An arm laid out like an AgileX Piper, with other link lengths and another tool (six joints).
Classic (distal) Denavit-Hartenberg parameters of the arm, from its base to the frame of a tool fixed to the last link. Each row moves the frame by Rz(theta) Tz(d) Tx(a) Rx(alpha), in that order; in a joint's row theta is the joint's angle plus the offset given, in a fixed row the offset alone. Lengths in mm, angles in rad.
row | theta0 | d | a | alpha
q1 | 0 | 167.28 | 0 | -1.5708
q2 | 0.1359 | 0 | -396.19 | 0
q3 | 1.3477 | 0 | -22.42 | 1.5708
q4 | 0 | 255.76 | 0 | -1.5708
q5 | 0 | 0 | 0 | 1.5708
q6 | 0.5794 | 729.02 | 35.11 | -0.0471
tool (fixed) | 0 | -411.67 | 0 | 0
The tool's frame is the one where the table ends.
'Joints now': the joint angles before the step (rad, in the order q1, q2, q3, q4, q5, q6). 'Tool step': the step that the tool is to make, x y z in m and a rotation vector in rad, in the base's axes. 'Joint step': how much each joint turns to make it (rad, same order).
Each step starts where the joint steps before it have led.
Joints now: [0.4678 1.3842 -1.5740 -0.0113 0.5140 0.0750]
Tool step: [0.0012 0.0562 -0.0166 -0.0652 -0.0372 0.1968]
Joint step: [-0.0019 0.0661 -0.0001 0.3841 -0.0313 -0.4636]
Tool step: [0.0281 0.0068 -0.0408 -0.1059 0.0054 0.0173]
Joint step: [-0.0004 0.0770 0.0003 -0.0105 -0.0113 -0.0870]
